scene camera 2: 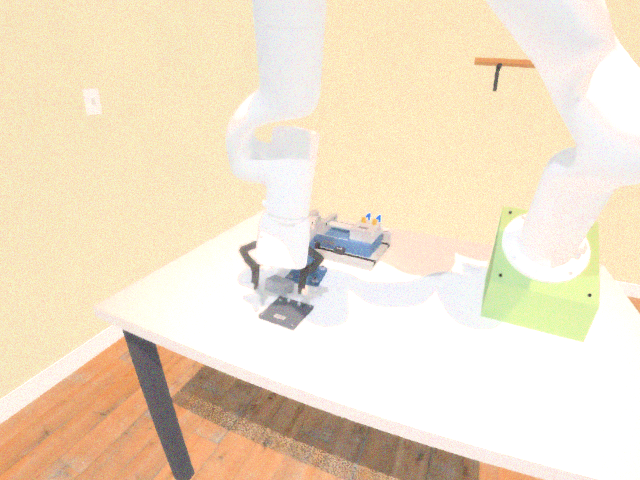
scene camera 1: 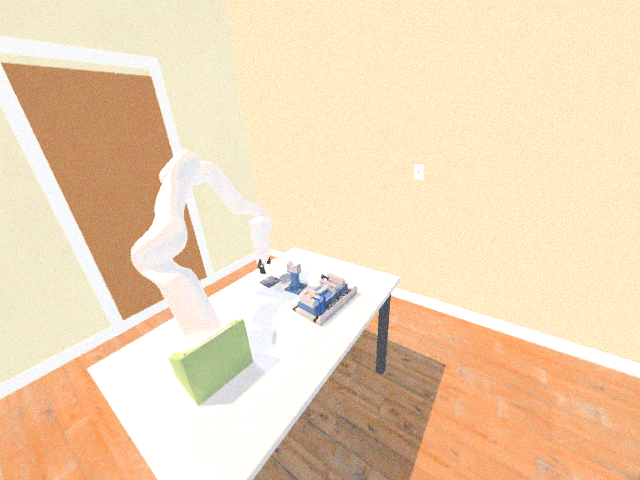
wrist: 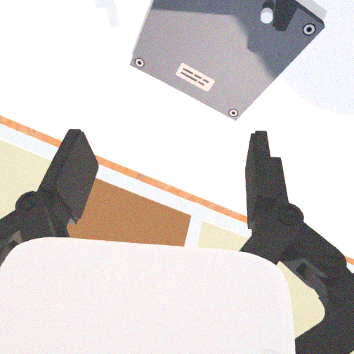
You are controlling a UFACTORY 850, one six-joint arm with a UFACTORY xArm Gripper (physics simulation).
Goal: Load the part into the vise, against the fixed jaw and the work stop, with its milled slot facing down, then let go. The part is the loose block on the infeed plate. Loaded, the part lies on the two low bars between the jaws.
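Note:
A small grey block [scene camera 2: 279, 283], seemingly the part, shows at the far side of the dark infeed plate [scene camera 1: 269, 281] [scene camera 2: 283, 316] [wrist: 165, 40]; its slot cannot be made out. My gripper [scene camera 1: 265, 267] [scene camera 2: 279, 290] [wrist: 166, 147] is open and empty, pointing down above the plate area. In scene camera 2 its fingers appear on either side of the block, but their depth relative to it is unclear. In the wrist view the plate lies beyond the fingertips. The vise [scene camera 1: 324, 298] [scene camera 2: 343, 241], blue with light grey jaws, stands farther along the table; its low bars cannot be made out.
A blue stand with a grey notched top [scene camera 1: 294, 276] rises between the plate and the vise; its blue base [scene camera 2: 314, 276] shows behind my gripper in scene camera 2. The green robot base block [scene camera 1: 219, 364] [scene camera 2: 537, 315] stands at the table's other end.

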